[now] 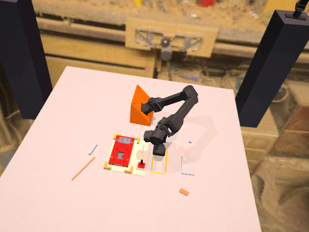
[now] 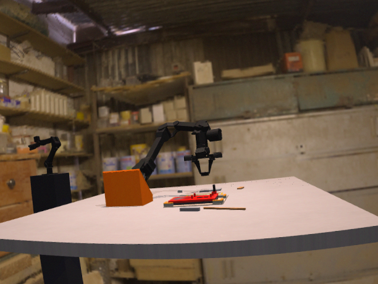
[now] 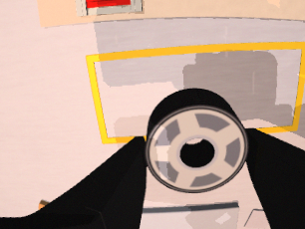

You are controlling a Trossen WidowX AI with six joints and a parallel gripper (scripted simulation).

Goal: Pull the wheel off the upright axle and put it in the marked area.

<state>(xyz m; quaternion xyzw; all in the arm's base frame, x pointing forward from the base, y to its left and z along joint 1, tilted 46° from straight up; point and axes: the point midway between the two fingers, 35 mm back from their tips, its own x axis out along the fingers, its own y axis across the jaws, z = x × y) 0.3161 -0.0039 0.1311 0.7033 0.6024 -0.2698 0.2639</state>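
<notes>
The upright axle lies 4 cm ahead of my gripper tip, 9 cm to the right of it and 8 cm below it. Round my gripper tip: wheel right at my gripper tip; then orange tile 18 cm ahead, 15 cm to the left, 11 cm below; then grey bar 5 cm behind, 37 cm to the right, 10 cm below.
</notes>
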